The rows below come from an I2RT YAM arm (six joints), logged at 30 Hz.
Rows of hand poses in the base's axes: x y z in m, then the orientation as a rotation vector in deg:
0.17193 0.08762 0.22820 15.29 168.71 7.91
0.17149 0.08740 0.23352 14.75 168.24 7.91
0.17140 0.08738 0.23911 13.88 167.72 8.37
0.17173 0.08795 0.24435 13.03 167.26 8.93
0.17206 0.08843 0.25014 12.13 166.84 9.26
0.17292 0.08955 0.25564 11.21 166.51 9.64
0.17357 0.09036 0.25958 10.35 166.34 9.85
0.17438 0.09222 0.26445 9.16 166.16 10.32
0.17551 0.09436 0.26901 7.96 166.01 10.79
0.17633 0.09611 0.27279 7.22 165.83 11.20
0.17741 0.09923 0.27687 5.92 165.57 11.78
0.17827 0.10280 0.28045 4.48 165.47 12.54
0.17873 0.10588 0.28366 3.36 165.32 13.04
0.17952 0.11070 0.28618 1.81 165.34 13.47
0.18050 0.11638 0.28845 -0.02 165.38 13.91
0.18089 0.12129 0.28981 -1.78 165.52 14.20
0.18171 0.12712 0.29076 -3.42 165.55 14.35
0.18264 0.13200 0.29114 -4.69 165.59 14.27
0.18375 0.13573 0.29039 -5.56 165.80 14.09
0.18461 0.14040 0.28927 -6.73 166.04 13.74
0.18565 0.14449 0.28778 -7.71 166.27 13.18
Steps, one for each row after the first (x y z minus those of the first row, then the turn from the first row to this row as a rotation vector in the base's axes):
-0.00044 -0.00022 0.00532 -0.06 -0.53 0.31
-0.00053 -0.00024 0.01091 0.16 -1.15 0.87
-0.00020 0.00033 0.01615 0.46 -1.70 1.42
0.00013 0.00081 0.02194 0.60 -2.21 2.01
0.00099 0.00193 0.02744 0.78 -2.63 2.62
0.00164 0.00274 0.03138 0.86 -2.88 3.20
0.00245 0.00460 0.03625 1.09 -3.16 4.02
0.00358 0.00674 0.04081 1.32 -3.41 4.84
0.00440 0.00849 0.04459 1.55 -3.64 5.36
0.00548 0.01161 0.04867 1.85 -3.99 6.26
0.00634 0.01518 0.05225 2.27 -4.17 7.28
0.00680 0.01826 0.05546 2.54 -4.38 8.06
0.00759 0.02308 0.05798 2.74 -4.43 9.15
0.00857 0.02876 0.06025 2.93 -4.45 10.42
0.00896 0.03367 0.06161 3.02 -4.35 11.65
0.00978 0.03950 0.06256 3.03 -4.35 12.78
0.01071 0.04438 0.06294 2.90 -4.32 13.64
0.01182 0.04811 0.06219 2.73 -4.12 14.23
0.01268 0.05278 0.06107 2.43 -3.89 15.01
0.01372 0.05687 0.05958 2.00 -3.66 15.65

